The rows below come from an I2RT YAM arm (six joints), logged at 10 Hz.
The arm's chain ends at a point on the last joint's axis. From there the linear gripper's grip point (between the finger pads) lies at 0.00 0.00 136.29 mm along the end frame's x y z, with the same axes.
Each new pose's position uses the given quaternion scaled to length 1; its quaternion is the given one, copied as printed.
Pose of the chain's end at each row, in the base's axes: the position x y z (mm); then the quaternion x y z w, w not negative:
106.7 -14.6 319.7 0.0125 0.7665 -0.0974 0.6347
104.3 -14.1 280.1 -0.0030 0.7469 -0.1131 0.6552
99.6 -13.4 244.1 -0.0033 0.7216 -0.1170 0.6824
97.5 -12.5 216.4 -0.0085 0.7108 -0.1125 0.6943
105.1 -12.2 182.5 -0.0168 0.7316 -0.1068 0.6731
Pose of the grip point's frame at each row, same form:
239.0 -37.1 295.8 0.0125 0.7665 -0.0974 0.6347
237.8 -36.6 264.3 -0.0030 0.7469 -0.1131 0.6552
233.9 -35.8 238.5 -0.0033 0.7216 -0.1170 0.6824
232.3 -32.7 215.0 -0.0085 0.7108 -0.1125 0.6943
239.8 -30.4 172.8 -0.0168 0.7316 -0.1068 0.6731

